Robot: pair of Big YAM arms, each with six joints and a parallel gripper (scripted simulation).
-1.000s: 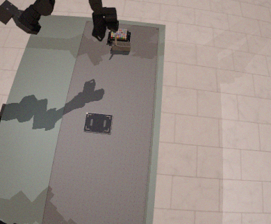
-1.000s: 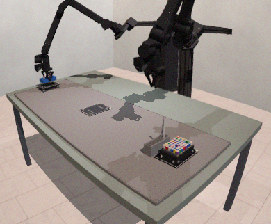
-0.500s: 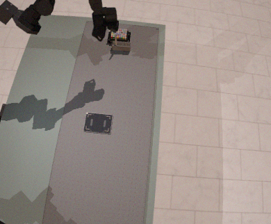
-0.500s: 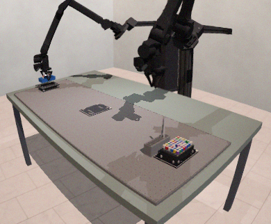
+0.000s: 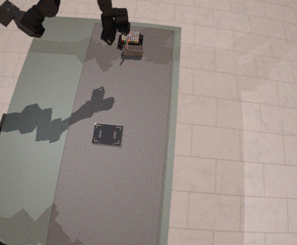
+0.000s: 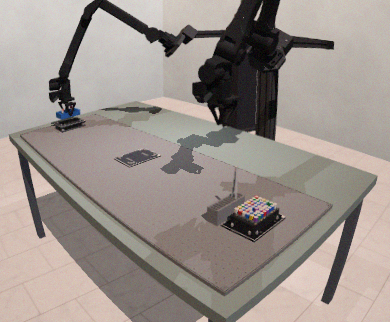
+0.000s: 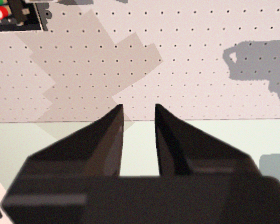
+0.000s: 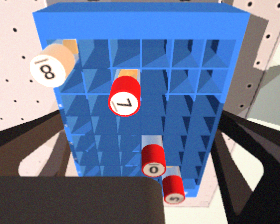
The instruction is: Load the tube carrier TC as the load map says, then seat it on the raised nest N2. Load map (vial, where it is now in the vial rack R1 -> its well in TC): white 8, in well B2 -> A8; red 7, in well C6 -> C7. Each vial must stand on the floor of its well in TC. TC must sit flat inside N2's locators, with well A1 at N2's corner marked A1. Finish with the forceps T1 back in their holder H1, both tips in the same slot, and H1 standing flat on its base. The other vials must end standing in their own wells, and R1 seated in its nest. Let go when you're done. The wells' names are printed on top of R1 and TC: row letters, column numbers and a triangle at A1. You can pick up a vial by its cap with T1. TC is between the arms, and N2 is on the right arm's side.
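Right now the tube carrier is right at my right hand. From my right hand the other things lie so: holder: 130 mm behind, 1240 mm to the left, 70 mm below; then raised nest: 10 mm to the left, 60 mm below.
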